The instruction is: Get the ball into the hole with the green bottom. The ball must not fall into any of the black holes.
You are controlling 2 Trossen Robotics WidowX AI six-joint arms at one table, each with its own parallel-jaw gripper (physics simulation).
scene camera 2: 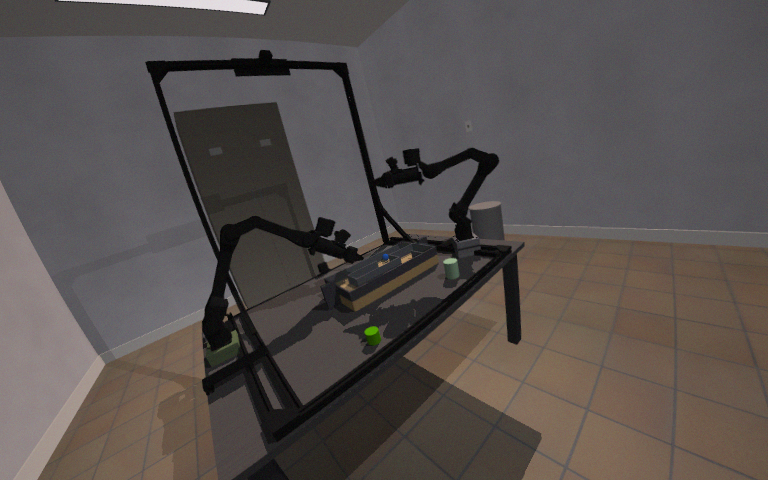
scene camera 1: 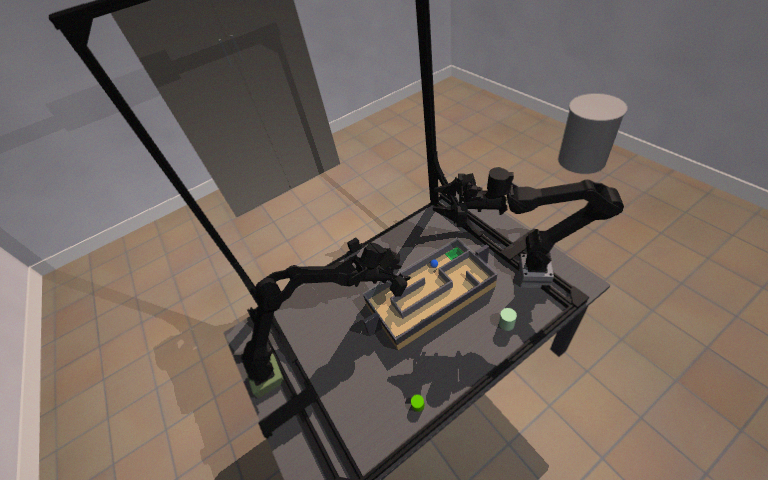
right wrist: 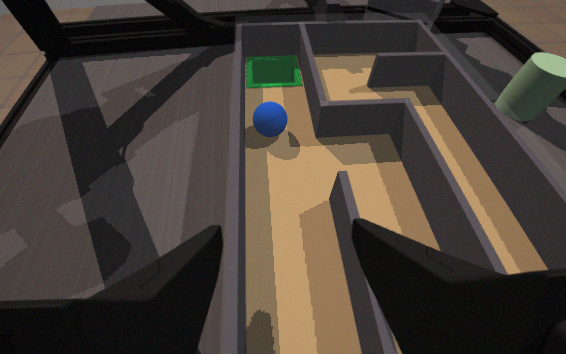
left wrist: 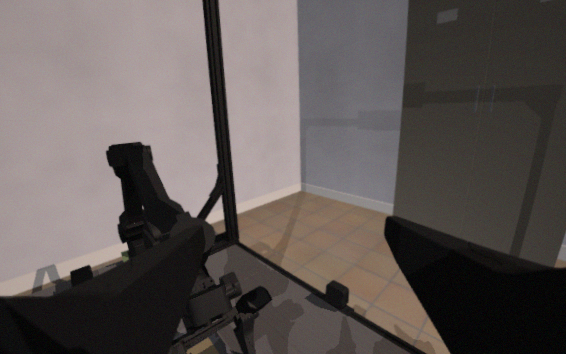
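The blue ball (scene camera 1: 433, 263) (scene camera 2: 385, 256) (right wrist: 270, 119) is in the maze's outer lane, close to the green-bottomed hole (scene camera 1: 454, 253) (right wrist: 273, 71) and on its near side in the right wrist view. The grey-walled maze box (scene camera 1: 447, 314) (scene camera 2: 390, 285) (right wrist: 230, 210) stands on the table. My right gripper (scene camera 1: 400, 284) (scene camera 2: 358, 258) (right wrist: 287, 231) is partly open and empty over the maze, behind the ball and apart from it. My left gripper (scene camera 1: 443, 204) (scene camera 2: 378, 182) (left wrist: 295, 230) is wide open and empty, raised beyond the maze's green-hole end. Black holes are not discernible.
A pale green cylinder (scene camera 1: 508, 319) (scene camera 2: 450, 268) (right wrist: 532, 87) and a bright green cylinder (scene camera 1: 417, 402) (scene camera 2: 372, 335) stand on the table (scene camera 1: 362, 424) on the maze's front side. Inner maze walls stand beside the ball's lane. A black frame post (scene camera 1: 425, 101) (scene camera 2: 362, 135) (left wrist: 220, 120) rises behind.
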